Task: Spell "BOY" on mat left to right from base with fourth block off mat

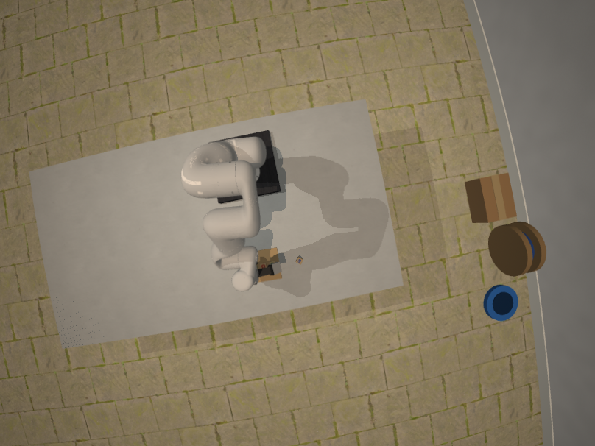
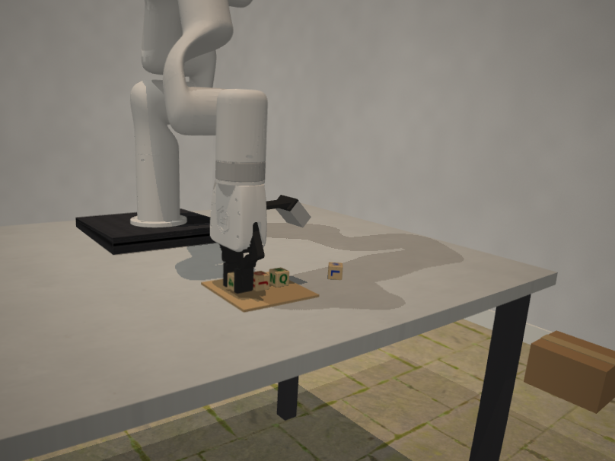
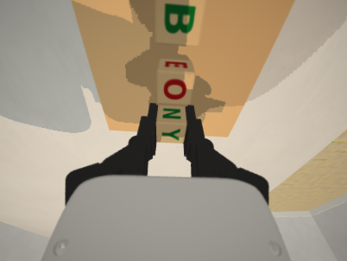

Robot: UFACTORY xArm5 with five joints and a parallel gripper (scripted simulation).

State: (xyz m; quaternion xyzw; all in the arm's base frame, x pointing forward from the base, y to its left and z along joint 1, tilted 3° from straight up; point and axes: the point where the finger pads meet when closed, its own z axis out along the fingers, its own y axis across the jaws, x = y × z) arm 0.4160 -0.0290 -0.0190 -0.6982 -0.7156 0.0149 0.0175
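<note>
My gripper is now 4 cm to the right of the tan mat and 3 cm above it.
</note>
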